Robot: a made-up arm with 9 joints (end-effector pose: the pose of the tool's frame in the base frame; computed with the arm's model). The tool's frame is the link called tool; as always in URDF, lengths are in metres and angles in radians. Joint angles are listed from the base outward.
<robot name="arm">
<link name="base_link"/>
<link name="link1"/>
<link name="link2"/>
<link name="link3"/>
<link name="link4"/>
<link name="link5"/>
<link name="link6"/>
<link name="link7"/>
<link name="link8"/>
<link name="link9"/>
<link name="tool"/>
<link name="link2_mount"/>
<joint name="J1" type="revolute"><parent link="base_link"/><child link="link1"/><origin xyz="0 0 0.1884"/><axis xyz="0 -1 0"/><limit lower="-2.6" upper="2.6"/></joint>
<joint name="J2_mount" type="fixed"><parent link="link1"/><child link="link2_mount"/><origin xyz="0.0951 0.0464 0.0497"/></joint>
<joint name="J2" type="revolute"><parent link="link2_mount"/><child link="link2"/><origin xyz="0.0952 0.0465 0.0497"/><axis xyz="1 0 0"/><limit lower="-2.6" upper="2.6"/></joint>
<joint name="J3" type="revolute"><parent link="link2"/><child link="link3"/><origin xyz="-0.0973 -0.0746 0.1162"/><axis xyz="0 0 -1"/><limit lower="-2.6" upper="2.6"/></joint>
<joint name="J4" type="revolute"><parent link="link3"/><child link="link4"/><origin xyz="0.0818 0.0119 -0.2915"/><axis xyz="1 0 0"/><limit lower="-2.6" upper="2.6"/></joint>
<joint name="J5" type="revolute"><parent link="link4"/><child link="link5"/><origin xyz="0.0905 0.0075 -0.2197"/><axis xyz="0 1 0"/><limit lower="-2.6" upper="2.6"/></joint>
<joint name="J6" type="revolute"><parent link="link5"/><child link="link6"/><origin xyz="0.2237 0.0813 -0.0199"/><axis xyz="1 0 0"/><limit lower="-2.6" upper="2.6"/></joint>
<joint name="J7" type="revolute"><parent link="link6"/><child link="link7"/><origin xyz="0.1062 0.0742 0.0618"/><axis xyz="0 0 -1"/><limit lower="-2.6" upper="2.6"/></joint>
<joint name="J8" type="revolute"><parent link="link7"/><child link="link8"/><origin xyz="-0.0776 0.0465 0.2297"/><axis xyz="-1 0 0"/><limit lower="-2.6" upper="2.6"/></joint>
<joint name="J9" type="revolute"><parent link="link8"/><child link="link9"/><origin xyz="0.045 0.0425 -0.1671"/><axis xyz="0 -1 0"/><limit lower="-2.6" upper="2.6"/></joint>
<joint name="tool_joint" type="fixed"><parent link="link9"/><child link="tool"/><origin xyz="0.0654 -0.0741 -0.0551"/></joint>
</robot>
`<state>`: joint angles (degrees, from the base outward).
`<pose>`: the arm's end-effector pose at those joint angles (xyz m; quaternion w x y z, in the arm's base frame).
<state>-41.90 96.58 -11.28 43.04 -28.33 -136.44 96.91 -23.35 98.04</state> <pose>0.7659 0.2600 0.1021 0.4185 -0.7723 -0.3169 -0.3578</pose>
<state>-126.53 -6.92 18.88 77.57 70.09 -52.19 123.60 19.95 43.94</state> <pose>-0.3033 0.4026 -0.2556 0.2978 -0.5715 0.7358 0.2082</pose>
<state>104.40 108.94 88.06 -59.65 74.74 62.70 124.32 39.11 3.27</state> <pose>0.2496 0.6016 0.0343 0.2100 -0.3839 0.8469 -0.3022</pose>
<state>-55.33 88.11 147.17 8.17 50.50 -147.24 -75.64 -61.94 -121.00</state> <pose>-0.1304 0.6388 -0.0637 0.7091 -0.3177 0.2286 -0.5865</pose>
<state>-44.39 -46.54 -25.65 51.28 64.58 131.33 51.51 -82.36 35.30</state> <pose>-0.3972 -0.1416 -0.5282 0.2204 0.3071 -0.0497 0.9245</pose>
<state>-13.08 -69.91 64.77 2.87 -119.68 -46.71 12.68 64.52 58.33</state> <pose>0.2331 0.0056 0.0016 0.6375 0.5816 0.4376 0.2525</pose>
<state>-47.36 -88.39 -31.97 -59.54 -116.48 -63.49 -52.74 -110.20 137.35</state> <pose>0.0206 -0.4483 0.1124 0.4127 0.7411 -0.0350 0.5284</pose>
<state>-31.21 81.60 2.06 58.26 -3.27 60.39 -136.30 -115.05 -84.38</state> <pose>0.3717 0.6298 -0.0930 0.3826 -0.1674 -0.6010 0.6815</pose>
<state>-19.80 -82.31 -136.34 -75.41 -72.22 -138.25 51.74 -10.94 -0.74</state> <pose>-0.2987 -0.1041 0.2591 0.4862 0.4709 -0.7097 0.1955</pose>
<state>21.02 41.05 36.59 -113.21 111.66 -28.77 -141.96 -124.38 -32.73</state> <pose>0.3354 -0.4307 -0.2265 0.5562 -0.7845 -0.2195 0.1643</pose>
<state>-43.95 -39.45 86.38 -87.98 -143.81 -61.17 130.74 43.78 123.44</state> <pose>-0.1706 -0.2420 -0.1015 0.4740 0.1913 0.8582 -0.0469</pose>
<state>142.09 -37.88 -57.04 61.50 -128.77 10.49 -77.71 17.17 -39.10</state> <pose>-0.1052 -0.0509 0.0738 0.3250 0.3213 0.8785 0.1390</pose>
